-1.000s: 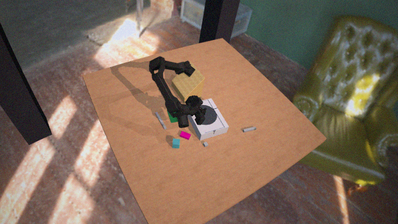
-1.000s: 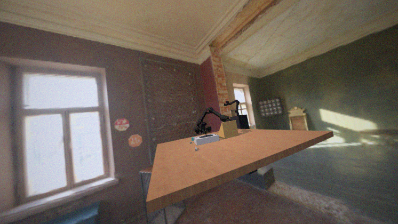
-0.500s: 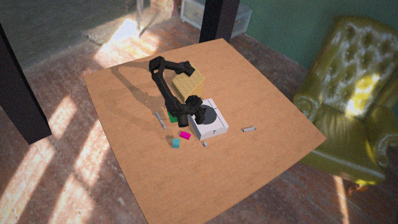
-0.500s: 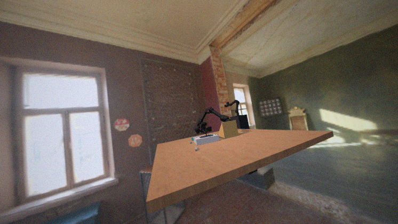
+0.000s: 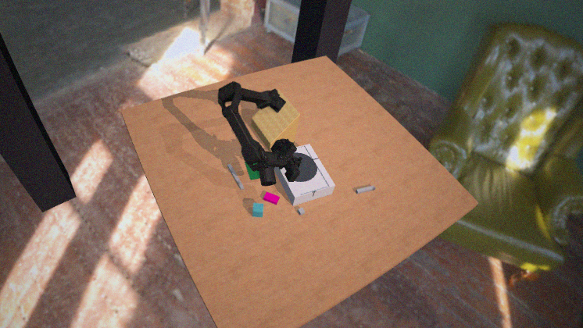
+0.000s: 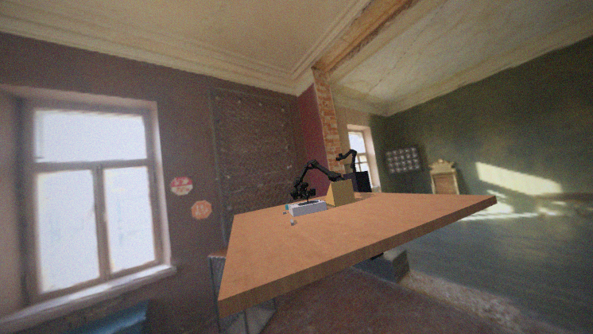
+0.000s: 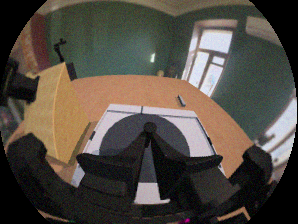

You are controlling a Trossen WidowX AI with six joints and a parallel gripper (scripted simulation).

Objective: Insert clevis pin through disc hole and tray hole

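My gripper tip is 2 cm short of the rimmed tray and 4 cm above it. From my gripper tip the other things lie so: dark clevis pin: 1 cm below; then dark grey disc: 3 cm below; then magenta block: 4 cm ahead, 17 cm to the right, 8 cm below.
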